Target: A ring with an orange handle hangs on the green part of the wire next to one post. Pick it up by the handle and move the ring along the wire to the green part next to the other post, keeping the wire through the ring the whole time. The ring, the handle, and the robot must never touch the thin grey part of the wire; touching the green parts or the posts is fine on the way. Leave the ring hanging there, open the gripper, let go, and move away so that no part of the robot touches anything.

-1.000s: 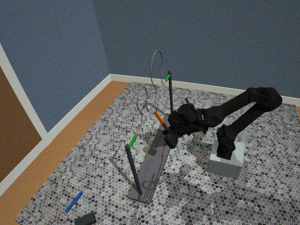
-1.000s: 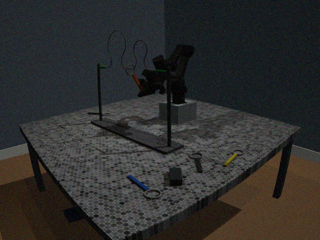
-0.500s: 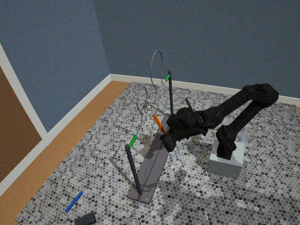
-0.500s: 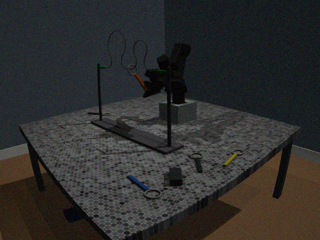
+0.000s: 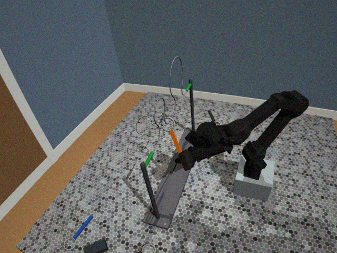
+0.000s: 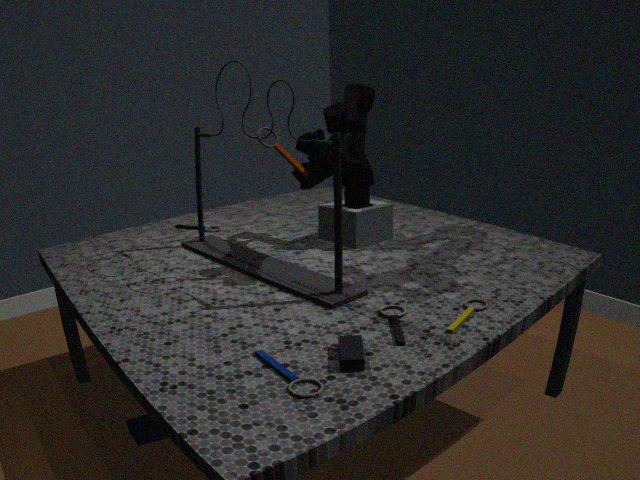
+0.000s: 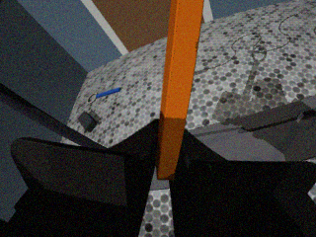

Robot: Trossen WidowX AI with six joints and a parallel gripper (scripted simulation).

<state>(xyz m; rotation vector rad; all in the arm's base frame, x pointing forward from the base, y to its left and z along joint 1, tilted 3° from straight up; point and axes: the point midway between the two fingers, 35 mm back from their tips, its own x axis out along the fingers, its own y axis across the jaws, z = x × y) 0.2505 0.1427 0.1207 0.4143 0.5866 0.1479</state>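
Right now the orange-handled ring is 90 mm above my gripper tip, 50 mm to the right of it and 30 mm ahead of it. Also, from my gripper tip: yellow-handled ring 410 mm to the left, 200 mm below, 130 mm behind; then blue-handled ring 390 mm to the left, 290 mm ahead, 200 mm below; then dark block 390 mm to the left, 200 mm below, 170 mm ahead.
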